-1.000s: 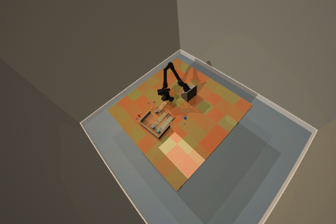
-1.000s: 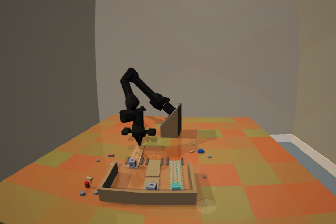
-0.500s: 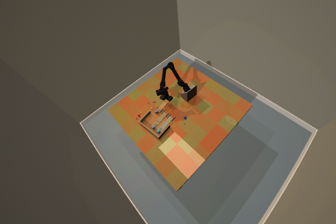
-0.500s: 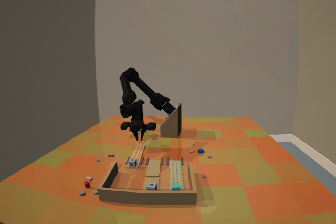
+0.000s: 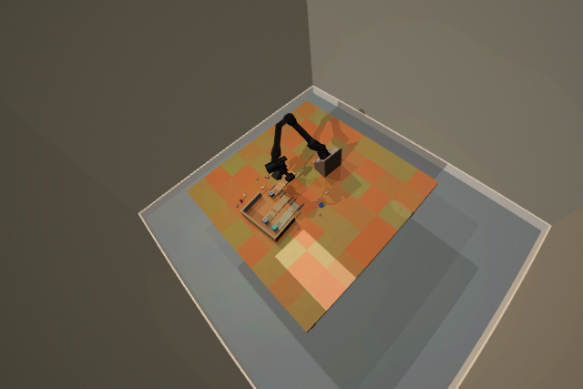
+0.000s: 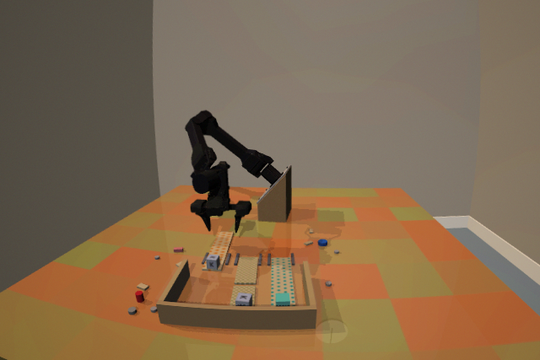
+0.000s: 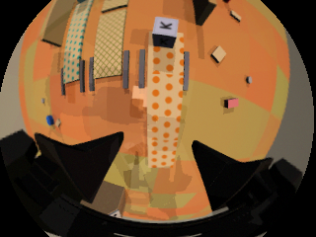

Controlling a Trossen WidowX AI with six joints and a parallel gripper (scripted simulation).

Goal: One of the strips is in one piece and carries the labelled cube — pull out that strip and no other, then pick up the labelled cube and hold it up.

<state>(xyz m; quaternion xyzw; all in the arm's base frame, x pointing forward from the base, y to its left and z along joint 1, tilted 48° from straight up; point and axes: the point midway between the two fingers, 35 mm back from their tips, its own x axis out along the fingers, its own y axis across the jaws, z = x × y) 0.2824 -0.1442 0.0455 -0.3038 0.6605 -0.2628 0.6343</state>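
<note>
Right now my gripper tip is 5 cm above the strip and 3 cm short of it. Round my gripper tip: pink piece 13 cm to the right, 7 cm ahead, 5 cm below; red cylinder 33 cm ahead, 10 cm to the right, 4 cm below; blue disc 32 cm to the left, 6 cm behind, 4 cm below.
</note>
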